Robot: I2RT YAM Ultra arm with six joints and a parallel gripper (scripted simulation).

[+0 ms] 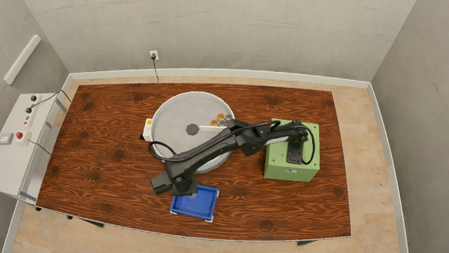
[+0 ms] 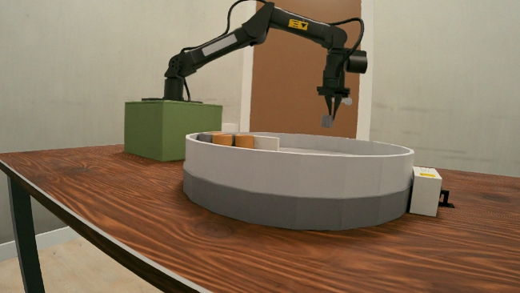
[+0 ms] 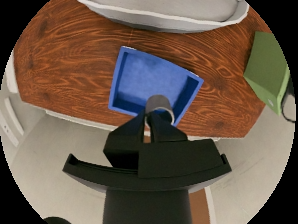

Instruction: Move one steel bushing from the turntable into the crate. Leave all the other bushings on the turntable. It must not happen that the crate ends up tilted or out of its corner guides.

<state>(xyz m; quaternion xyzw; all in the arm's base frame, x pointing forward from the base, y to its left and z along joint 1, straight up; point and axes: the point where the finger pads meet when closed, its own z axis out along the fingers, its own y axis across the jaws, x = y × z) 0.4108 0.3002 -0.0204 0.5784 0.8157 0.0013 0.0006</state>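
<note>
Right now the blue crate is 12 cm below my hand and 2 cm behind it. From my hand the other things lie so: round grey turntable: 34 cm to the right, 9 cm below, 8 cm ahead.
</note>
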